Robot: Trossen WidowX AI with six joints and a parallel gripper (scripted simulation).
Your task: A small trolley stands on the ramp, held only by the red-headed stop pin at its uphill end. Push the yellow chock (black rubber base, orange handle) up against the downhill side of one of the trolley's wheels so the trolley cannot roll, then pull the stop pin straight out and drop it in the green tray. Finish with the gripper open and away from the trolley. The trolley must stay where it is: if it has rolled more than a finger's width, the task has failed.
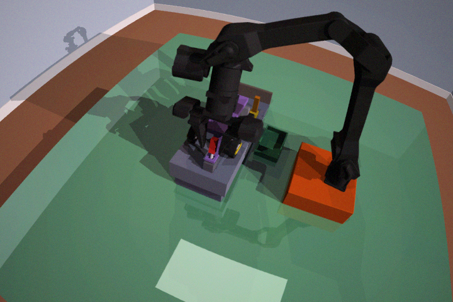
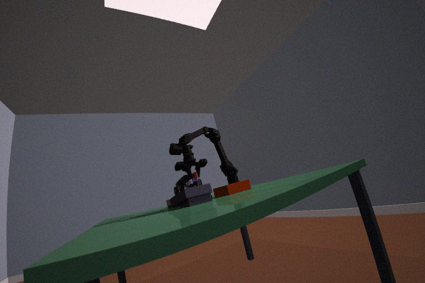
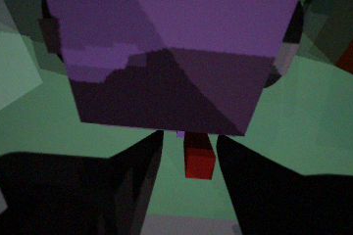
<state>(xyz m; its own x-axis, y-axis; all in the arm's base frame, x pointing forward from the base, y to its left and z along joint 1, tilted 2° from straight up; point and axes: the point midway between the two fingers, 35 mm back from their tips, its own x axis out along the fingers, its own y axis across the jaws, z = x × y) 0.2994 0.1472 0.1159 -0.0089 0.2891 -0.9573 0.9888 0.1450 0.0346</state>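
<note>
Now: the green tray 8 cm behind my gripper tip, 22 cm to the right of it and 15 cm below it. Round my gripper tip: purple trolley (3 cm ahead, 11 cm to the right, 2 cm below); then stop pin (1 cm below); then grey ramp (3 cm ahead, 12 cm to the right, 9 cm below).
</note>
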